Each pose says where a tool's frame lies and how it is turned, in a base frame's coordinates. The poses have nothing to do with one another.
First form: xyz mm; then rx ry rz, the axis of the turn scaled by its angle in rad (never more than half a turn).
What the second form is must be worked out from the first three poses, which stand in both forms.
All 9 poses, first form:
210, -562, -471, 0.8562, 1.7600, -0.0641
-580, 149, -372, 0.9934, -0.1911, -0.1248
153, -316, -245, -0.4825, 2.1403, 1.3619
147, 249, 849, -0.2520, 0.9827, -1.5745
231, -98, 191, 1.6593, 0.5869, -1.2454
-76, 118, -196, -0.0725, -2.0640, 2.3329
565, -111, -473, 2.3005, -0.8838, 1.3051
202, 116, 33, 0.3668, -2.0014, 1.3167
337, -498, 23, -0.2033, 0.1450, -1.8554
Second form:
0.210, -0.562, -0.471, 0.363, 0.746, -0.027, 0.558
-0.580, 0.149, -0.372, 0.475, -0.091, -0.060, 0.873
0.153, -0.316, -0.245, -0.180, 0.797, 0.507, 0.276
0.147, 0.249, 0.849, -0.108, 0.423, -0.677, 0.593
0.231, -0.098, 0.191, 0.678, 0.240, -0.509, 0.473
-0.076, 0.118, -0.196, -0.023, -0.662, 0.749, 0.013
0.565, -0.111, -0.473, 0.812, -0.312, 0.461, 0.176
0.202, 0.116, 0.033, 0.142, -0.773, 0.509, 0.351
0.337, -0.498, 0.023, -0.087, 0.062, -0.798, 0.593

